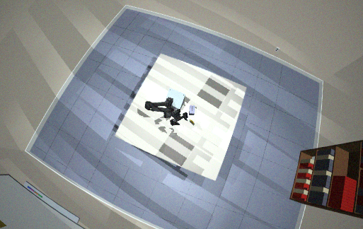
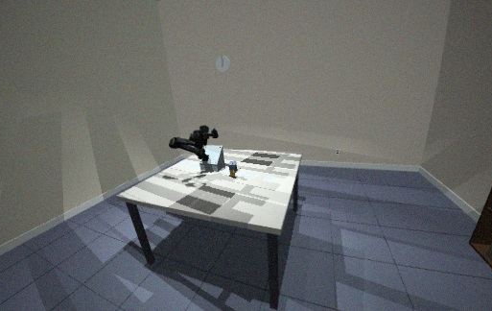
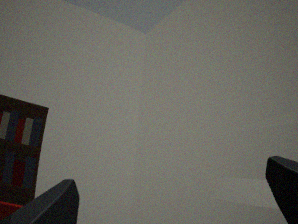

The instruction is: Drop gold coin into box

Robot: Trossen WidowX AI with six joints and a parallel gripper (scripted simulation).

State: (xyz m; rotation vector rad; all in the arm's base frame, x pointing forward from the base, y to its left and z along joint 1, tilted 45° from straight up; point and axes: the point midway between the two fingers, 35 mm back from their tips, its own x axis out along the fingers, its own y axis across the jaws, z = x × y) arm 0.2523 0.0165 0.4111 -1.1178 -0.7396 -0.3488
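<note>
The gold coin lies 420 mm below my gripper tip, 160 mm to the left of it and 70 mm ahead of it.
</note>
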